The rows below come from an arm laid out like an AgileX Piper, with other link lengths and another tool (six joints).
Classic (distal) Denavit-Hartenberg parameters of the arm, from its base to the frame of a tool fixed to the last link. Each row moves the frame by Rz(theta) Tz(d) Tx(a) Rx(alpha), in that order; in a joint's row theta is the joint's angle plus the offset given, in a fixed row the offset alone. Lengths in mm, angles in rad.
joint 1: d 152.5, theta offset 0, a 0, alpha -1.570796
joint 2: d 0, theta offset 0.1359, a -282.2, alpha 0
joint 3: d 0, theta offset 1.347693, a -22.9, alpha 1.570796
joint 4: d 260.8, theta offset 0, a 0, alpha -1.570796
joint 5: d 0, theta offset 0, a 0, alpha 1.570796
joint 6: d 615.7, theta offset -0.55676, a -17, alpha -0.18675
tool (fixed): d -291.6, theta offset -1.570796, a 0, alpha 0
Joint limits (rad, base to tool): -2.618..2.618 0..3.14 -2.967..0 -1.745..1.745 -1.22..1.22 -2.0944..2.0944
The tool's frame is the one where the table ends.
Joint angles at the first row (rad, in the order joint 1, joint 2, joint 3, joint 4, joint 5, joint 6):
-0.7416 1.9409 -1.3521 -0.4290 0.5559 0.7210
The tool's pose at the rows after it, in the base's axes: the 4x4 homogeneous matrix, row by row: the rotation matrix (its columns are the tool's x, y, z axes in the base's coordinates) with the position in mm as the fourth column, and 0 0 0 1 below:
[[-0.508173 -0.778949 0.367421 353.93], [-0.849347 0.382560 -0.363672 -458.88], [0.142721 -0.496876 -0.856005 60.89], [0 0 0 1]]
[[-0.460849 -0.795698 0.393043 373.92], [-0.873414 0.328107 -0.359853 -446.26], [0.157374 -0.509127 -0.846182 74.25], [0 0 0 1]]
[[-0.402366 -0.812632 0.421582 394.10], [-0.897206 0.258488 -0.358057 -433.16], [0.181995 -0.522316 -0.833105 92.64], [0 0 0 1]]
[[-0.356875 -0.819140 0.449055 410.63], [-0.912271 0.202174 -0.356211 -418.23], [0.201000 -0.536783 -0.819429 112.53], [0 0 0 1]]
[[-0.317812 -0.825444 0.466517 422.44], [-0.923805 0.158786 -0.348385 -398.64], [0.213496 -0.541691 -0.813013 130.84], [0 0 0 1]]
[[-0.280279 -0.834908 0.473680 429.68], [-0.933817 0.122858 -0.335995 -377.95], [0.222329 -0.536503 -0.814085 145.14], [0 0 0 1]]
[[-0.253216 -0.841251 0.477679 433.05], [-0.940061 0.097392 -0.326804 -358.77], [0.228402 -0.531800 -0.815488 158.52], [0 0 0 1]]
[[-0.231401 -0.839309 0.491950 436.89], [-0.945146 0.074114 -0.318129 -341.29], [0.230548 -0.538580 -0.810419 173.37], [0 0 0 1]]
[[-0.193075 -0.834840 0.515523 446.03], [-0.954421 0.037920 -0.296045 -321.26], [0.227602 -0.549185 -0.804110 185.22], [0 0 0 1]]
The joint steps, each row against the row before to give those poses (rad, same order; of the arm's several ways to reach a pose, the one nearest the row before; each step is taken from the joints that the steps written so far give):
0.0366 -0.0277 0.0000 0.0000 0.0000 -0.0142
0.0384 -0.0227 0.0000 0.0000 -0.0001 -0.0218
0.0377 -0.0307 0.0000 0.0000 0.0001 -0.0370
0.0385 -0.0366 0.0000 0.0000 0.0092 -0.0226
0.0450 -0.0418 0.0000 0.0029 0.0311 -0.0147
0.0443 -0.0398 0.0000 0.0061 0.0424 -0.0169
0.0422 -0.0392 0.0000 0.0007 0.0454 -0.0041
0.0372 -0.0393 0.0000 0.0041 0.0329 -0.0023
0.0359 -0.0314 0.0000 0.0211 0.0149 -0.0235

